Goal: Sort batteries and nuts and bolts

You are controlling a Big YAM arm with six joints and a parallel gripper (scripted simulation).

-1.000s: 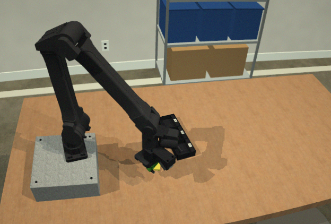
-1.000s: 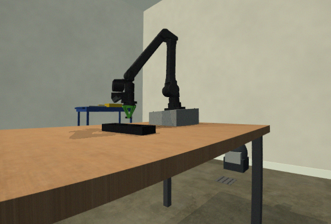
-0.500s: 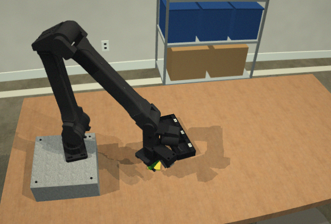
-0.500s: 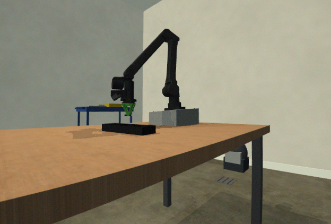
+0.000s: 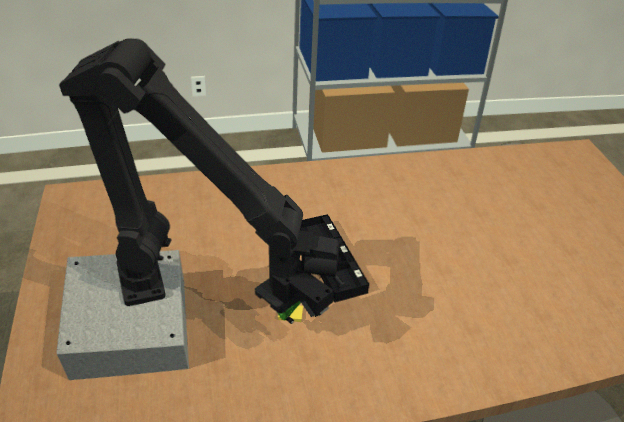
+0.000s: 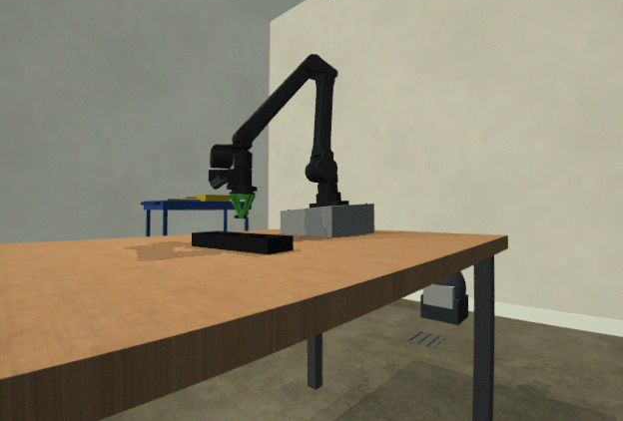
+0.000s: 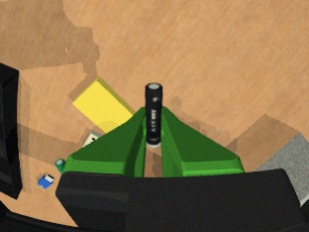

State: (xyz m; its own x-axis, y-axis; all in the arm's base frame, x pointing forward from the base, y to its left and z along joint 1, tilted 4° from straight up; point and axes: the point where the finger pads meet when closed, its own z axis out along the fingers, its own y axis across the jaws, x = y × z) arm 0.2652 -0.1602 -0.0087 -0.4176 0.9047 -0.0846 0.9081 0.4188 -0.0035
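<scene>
Now: the black battery right at my hand. Also, from my hand: yellow block: 7 cm below, 5 cm to the left, 3 cm ahead; dark bolt: 17 cm ahead, 9 cm to the left, 6 cm below; white domino: 11 cm to the left, 7 cm below, 3 cm ahead.
</scene>
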